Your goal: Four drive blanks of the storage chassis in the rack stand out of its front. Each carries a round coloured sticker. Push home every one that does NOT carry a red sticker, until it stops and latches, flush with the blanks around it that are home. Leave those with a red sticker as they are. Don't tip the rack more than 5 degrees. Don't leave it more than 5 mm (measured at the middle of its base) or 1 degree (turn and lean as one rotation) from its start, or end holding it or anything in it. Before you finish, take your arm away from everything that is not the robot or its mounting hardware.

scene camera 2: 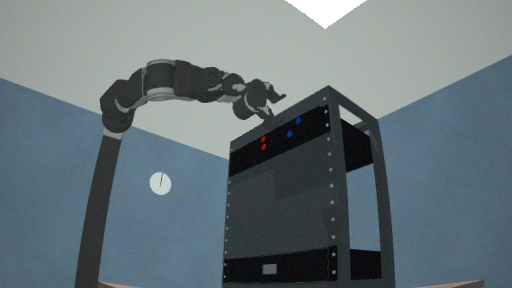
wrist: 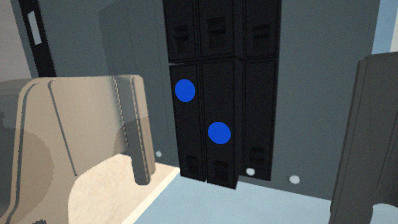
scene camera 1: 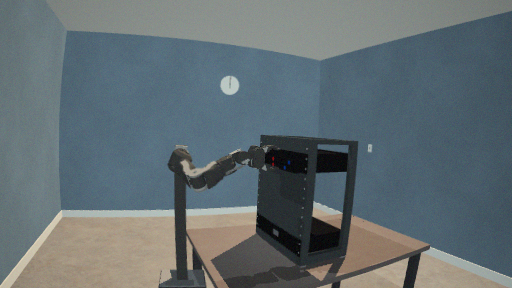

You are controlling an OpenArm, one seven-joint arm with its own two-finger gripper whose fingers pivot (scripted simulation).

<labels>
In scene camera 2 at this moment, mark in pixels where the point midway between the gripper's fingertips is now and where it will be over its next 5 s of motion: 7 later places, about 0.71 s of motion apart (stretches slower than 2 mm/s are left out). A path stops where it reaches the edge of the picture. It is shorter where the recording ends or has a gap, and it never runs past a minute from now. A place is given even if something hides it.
My gripper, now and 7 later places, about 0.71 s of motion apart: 280, 111; 280, 112; 278, 120; 291, 125; 295, 128; 299, 130; 302, 131; 303, 131
</labels>
